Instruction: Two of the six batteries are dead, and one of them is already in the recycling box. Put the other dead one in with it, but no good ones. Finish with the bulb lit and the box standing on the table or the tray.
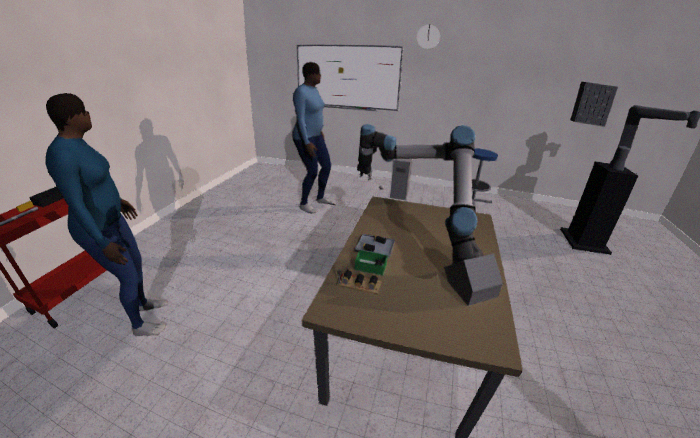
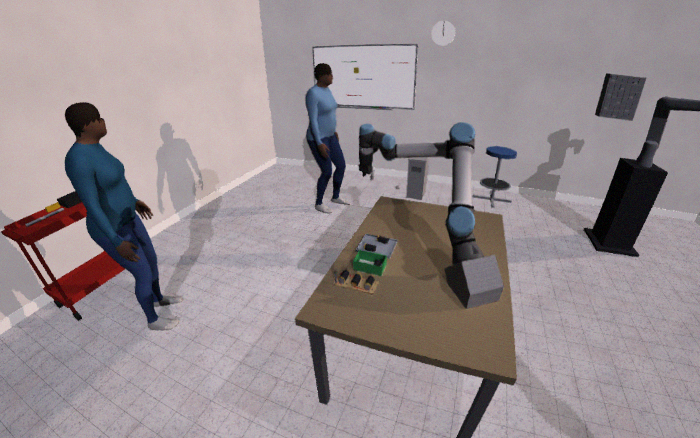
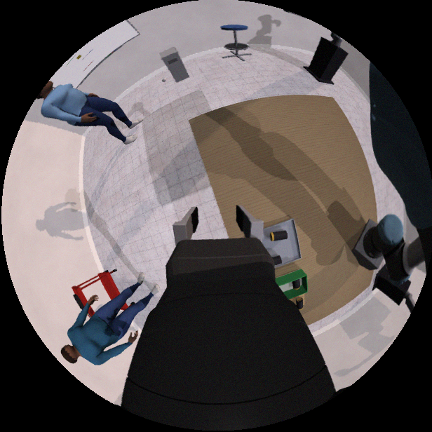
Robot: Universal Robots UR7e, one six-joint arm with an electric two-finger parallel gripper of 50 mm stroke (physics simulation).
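Frame: origin at the arm's base, x ahead, y left, z up, level; metres.
Seen in the pictures: gripper, fingertip midpoint: [image 1: 365, 177] [image 2: 367, 177]; arm's base at its link origin: [image 1: 468, 260] [image 2: 468, 262].
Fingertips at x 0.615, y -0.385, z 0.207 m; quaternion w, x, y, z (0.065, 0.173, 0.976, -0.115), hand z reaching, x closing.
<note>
Offsets run from my fingertips to a thing's top centre. "spot": to the spot under its first point. Level surfaces: height alone.
My gripper [image 1: 365, 175] [image 2: 367, 174] [image 3: 216, 213] is open and empty, high beyond the table's far left corner. The grey tray {dz -0.315, dx -0.121, dy +0.214 m} [image 1: 383, 248] [image 2: 385, 249] [image 3: 290, 246] holds two dark batteries, one {dz -0.290, dx -0.141, dy +0.167 m} [image 1: 380, 239] [image 2: 383, 239] [image 3: 279, 235] at the back and one {dz -0.290, dx -0.093, dy +0.265 m} [image 1: 369, 247] [image 2: 370, 247] [image 3: 276, 260] nearer the front. The green box {dz -0.267, dx -0.135, dy +0.413 m} [image 1: 369, 269] [image 2: 367, 268] stands in front of the tray, with a battery {dz -0.290, dx -0.171, dy +0.415 m} [image 1: 379, 262] [image 2: 378, 262] [image 3: 296, 283] inside. Three batteries {dz -0.281, dx -0.109, dy +0.559 m} [image 1: 359, 279] [image 2: 355, 280] sit on the wooden board {spot: dz -0.317, dx -0.154, dy +0.591 m} [image 1: 367, 288] in front of the box. Whether the bulb is lit cannot be told.
The wooden table {dz -0.327 m} [image 1: 412, 320] [image 2: 412, 320] [image 3: 320, 120] carries these things along its left side. A grey block [image 1: 484, 278] [image 2: 482, 281] stands by the arm's base. Two people [image 1: 309, 111] [image 1: 85, 170] stand left of and beyond the table. A red cart [image 1: 67, 276] is at the left.
</note>
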